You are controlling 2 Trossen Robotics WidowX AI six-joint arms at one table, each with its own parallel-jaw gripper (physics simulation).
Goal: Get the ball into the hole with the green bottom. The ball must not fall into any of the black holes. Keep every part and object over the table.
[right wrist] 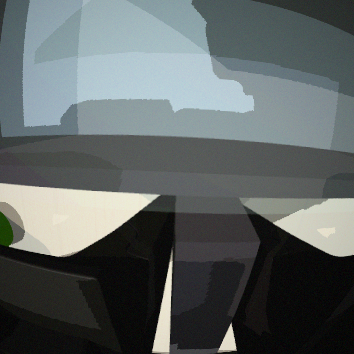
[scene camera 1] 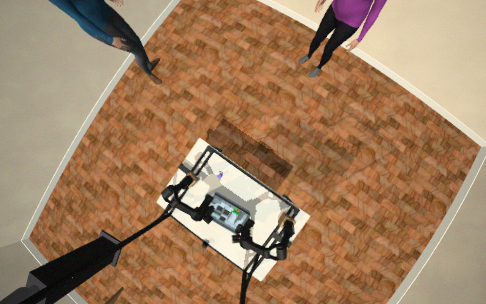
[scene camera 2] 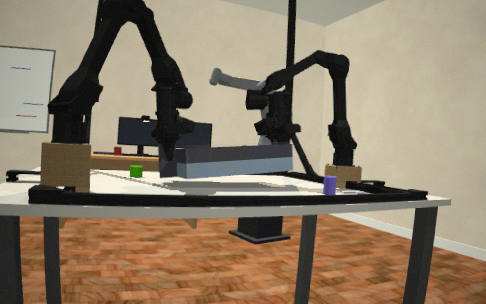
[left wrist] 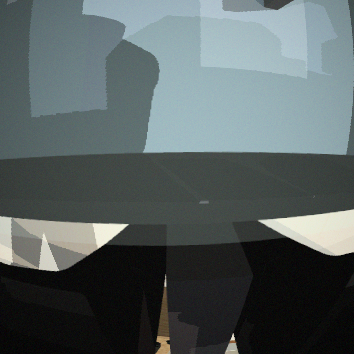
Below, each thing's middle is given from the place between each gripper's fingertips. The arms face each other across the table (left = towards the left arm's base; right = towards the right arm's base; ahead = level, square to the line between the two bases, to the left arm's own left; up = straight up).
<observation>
The grey-walled maze box (scene camera 2: 216, 160) is 18 cm to the right of my left hand, 3 cm behind it and 1 cm below it.
My right hand is 19 cm to the right of the grey-walled maze box, 3 cm short of it and 2 cm below it.
</observation>
